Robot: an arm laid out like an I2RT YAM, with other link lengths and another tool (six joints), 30 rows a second.
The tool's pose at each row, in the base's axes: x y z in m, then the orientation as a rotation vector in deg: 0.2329, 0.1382, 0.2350, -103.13, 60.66, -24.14; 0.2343, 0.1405, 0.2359, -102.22, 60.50, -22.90; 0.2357, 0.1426, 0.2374, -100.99, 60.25, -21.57; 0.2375, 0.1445, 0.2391, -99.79, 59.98, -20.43; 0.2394, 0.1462, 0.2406, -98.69, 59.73, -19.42; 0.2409, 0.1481, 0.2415, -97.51, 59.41, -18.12; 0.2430, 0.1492, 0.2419, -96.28, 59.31, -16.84; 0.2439, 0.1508, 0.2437, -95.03, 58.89, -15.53; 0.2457, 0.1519, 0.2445, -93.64, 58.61, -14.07; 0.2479, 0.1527, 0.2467, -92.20, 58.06, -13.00; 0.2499, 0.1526, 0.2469, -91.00, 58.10, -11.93; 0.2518, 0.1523, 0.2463, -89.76, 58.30, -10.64; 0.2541, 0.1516, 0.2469, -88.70, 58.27, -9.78
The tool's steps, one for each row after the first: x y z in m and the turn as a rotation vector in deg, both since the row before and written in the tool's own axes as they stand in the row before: -0.0012, -0.0018, 0.0018, 0.49, -1.01, 0.85; -0.0012, -0.0023, 0.0015, 0.76, -1.16, 0.99; -0.0008, -0.0026, 0.0016, 0.79, -1.05, 0.89; -0.0006, -0.0024, 0.0017, 0.73, -0.94, 0.80; -0.0008, -0.0016, 0.0018, 0.73, -1.18, 0.94; 0.0003, -0.0014, 0.0019, 0.69, -1.04, 1.08; -0.0012, -0.0021, 0.0010, 0.80, -1.26, 0.93; 0.0000, -0.0016, 0.0016, 0.81, -1.28, 1.14; 0.0000, -0.0030, 0.0012, 1.06, -1.22, 0.83; 0.0012, -0.0011, 0.0011, 0.66, -0.81, 1.06; 0.0016, -0.0004, 0.0012, 0.57, -0.84, 1.29; 0.0016, -0.0017, 0.0008, 0.62, -0.70, 0.87
